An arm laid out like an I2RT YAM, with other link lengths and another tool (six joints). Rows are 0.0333 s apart.
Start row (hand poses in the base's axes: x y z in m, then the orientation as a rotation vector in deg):
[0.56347 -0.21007 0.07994 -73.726 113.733 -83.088]
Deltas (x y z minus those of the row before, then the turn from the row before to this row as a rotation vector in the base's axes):
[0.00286 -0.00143 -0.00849 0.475 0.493 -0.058]
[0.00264 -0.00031 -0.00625 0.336 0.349 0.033]
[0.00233 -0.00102 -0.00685 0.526 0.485 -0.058]
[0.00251 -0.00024 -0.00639 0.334 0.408 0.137]
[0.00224 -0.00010 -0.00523 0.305 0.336 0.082]
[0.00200 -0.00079 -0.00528 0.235 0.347 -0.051]
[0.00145 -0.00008 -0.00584 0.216 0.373 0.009]
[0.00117 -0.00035 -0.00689 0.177 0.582 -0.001]
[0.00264 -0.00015 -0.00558 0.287 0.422 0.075]
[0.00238 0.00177 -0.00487 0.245 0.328 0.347]
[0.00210 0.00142 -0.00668 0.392 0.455 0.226]
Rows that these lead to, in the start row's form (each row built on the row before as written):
[0.56633 -0.21150 0.07145 -73.959 114.327 -82.376]
[0.56897 -0.21181 0.06520 -74.183 114.677 -81.836]
[0.57130 -0.21283 0.05835 -74.383 115.284 -81.060]
[0.57381 -0.21307 0.05196 -74.748 115.571 -80.450]
[0.57605 -0.21317 0.04673 -75.010 115.848 -79.924]
[0.57805 -0.21396 0.04145 -75.200 116.223 -79.534]
[0.57950 -0.21404 0.03561 -75.472 116.550 -79.129]
[0.58067 -0.21439 0.02872 -75.950 117.004 -78.691]
[0.58331 -0.21454 0.02314 -76.294 117.328 -78.149]
[0.58569 -0.21277 0.01827 -76.796 117.317 -77.578]
[0.58779 -0.21135 0.01159 -77.252 117.560 -76.829]

